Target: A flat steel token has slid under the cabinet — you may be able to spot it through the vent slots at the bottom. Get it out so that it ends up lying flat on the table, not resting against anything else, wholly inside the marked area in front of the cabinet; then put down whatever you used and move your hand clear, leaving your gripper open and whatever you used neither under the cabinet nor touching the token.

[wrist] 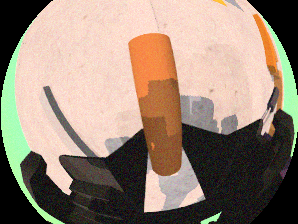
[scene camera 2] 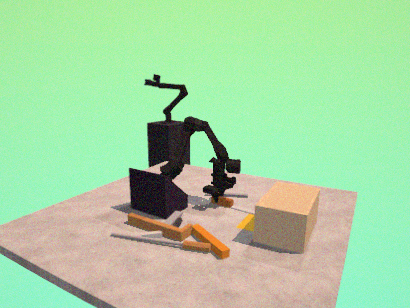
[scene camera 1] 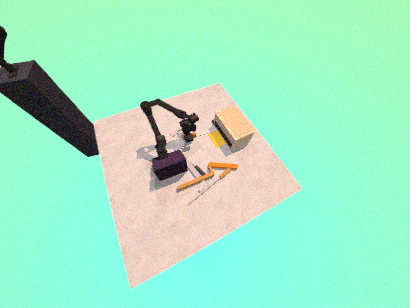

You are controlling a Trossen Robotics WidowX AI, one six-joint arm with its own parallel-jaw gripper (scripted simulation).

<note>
The pictures show: my gripper, an orange L-shaped bar and a tan cabinet.
</note>
